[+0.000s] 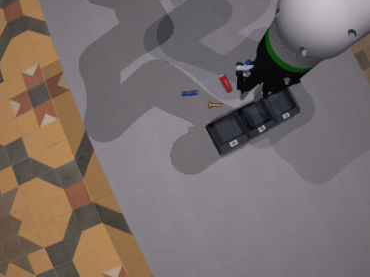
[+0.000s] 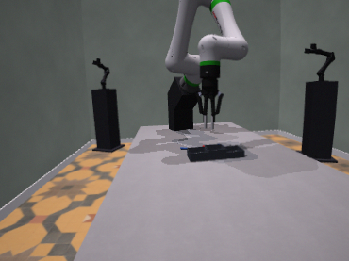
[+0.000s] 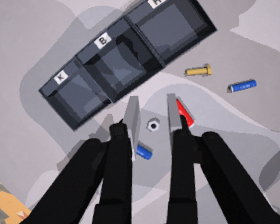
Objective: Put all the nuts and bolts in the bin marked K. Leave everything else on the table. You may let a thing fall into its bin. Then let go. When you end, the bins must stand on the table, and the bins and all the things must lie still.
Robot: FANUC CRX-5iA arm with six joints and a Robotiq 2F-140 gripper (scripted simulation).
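My gripper is now 150 mm above the yellow bolt, 70 mm to the left of it and 10 mm past it. Also, from my hand: red cylinder (150 mm below, 70 mm behind, 30 mm to the right); dark tray (130 mm below, 40 mm ahead, 30 mm to the left); grey nut (150 mm below, 80 mm behind, 20 mm to the left).
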